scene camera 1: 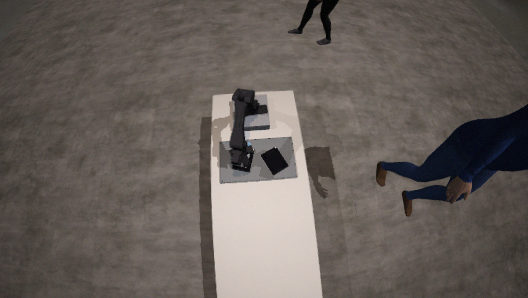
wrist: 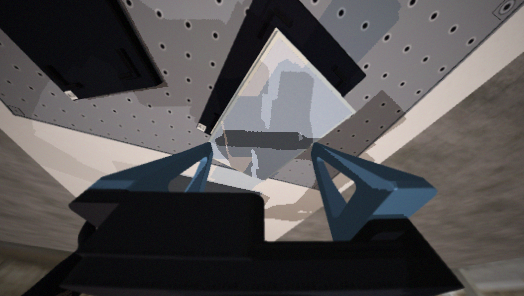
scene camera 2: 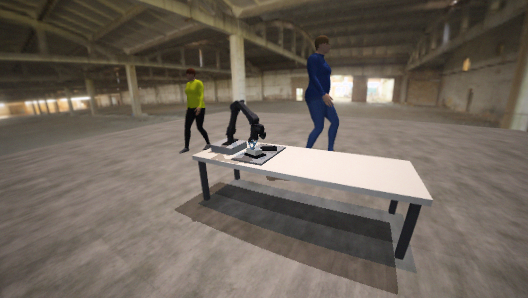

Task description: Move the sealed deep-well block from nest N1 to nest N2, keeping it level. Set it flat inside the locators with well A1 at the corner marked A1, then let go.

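Places are measured from the arm's base along level axes (x back, y down, z right), in metres.
Where they show: gripper, fingertip midpoint: (wrist: pixel 262 147) (scene camera 2: pixel 253 147); arm's base at its link origin: (scene camera 1: pixel 253 110) (scene camera 2: pixel 230 142).
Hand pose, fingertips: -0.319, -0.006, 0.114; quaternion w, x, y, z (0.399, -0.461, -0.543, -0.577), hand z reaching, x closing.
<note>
Each offset is from my fingertips to the top centre of the thing, as dx, dy, dz. Level surfaces: height alone.
The white sealed block @[-0.011, +0.007, +0.002] (scene camera 2: pixel 254 151) (wrist: pixel 285 95) stands on a black nest @[-0.019, +0.048, +0.001] (scene camera 1: pixel 243 169) (wrist: pixel 322 52) on the grey plate, with its top facing up. In the wrist view, it lies at an angle to my fingers, and a wide band of nest shows beyond its two far sides. I cannot tell whether it is flat inside the locators. My gripper (wrist: pixel 262 147) (scene camera 2: pixel 253 144) is open above the block, with no thing between the fingertips. A small white mark shows at one nest corner. The nest labels and well A1 cannot be read.
The other black nest @[-0.058, +0.048, -0.211] (scene camera 1: pixel 274 161) (scene camera 2: pixel 269 148) (wrist: pixel 75 40) lies beside it on the perforated grey plate @[-0.030, +0.065, -0.093] (scene camera 1: pixel 287 143) (wrist: pixel 175 30). The arm's grey base block (scene camera 1: pixel 257 127) (scene camera 2: pixel 228 149) stands behind the plate on the white table @[dy +0.079] (scene camera 1: pixel 265 225) (scene camera 2: pixel 345 172). Two people are near the table.
</note>
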